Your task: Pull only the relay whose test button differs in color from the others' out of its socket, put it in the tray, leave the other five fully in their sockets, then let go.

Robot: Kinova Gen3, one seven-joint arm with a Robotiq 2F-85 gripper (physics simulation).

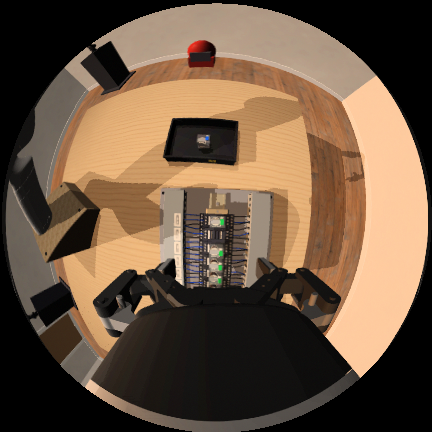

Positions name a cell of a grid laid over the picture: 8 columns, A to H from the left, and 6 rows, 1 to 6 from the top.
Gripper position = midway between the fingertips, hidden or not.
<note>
In view: the gripper (D4) and a grey panel (D3).
</note>
